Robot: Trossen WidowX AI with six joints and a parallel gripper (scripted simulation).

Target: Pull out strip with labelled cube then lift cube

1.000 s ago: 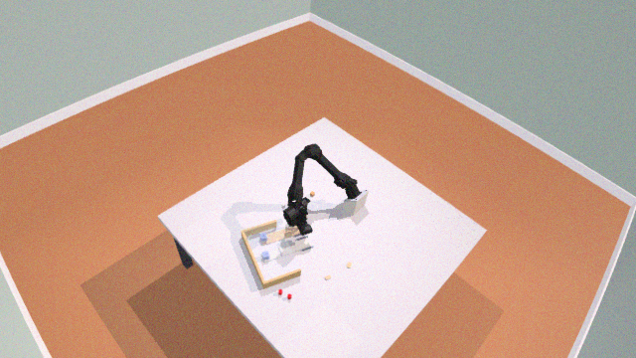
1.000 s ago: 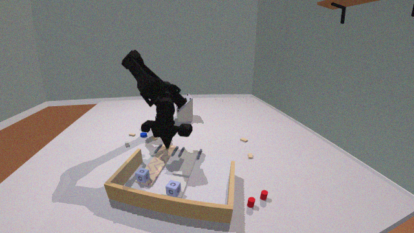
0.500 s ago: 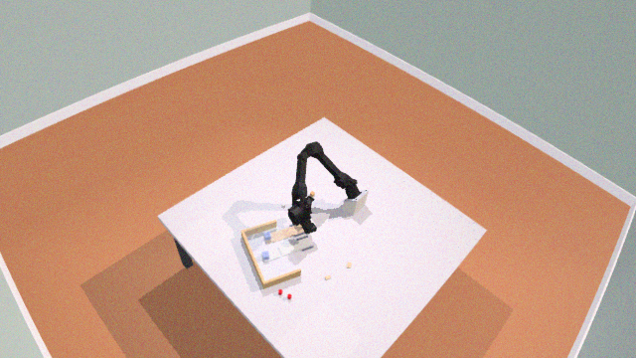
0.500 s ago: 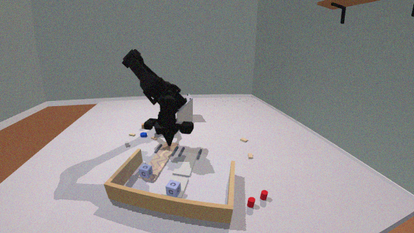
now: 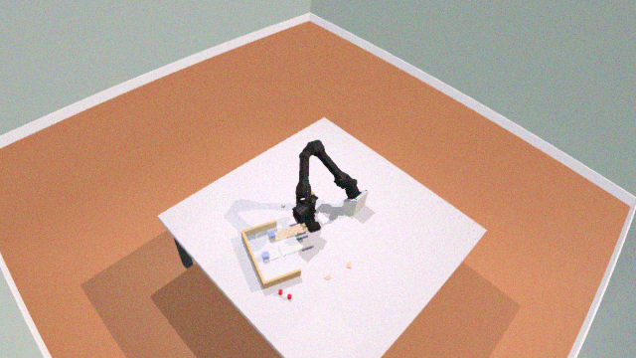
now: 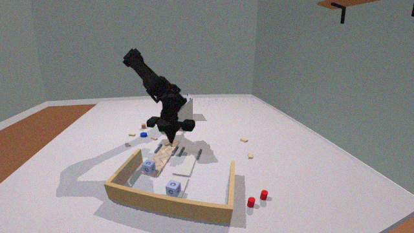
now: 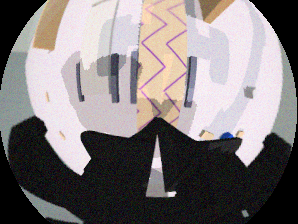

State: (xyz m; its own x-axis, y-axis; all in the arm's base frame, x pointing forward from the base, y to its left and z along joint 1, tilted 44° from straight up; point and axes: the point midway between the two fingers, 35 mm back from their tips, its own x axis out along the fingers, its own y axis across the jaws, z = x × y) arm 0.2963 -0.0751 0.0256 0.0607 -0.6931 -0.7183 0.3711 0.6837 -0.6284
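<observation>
Now: the wooden strip 90 mm ahead of my gripper tip and 30 mm to the right of it. The rest, counted from my gripper tip: blue disc (90 mm behind, 130 mm to the right).
</observation>
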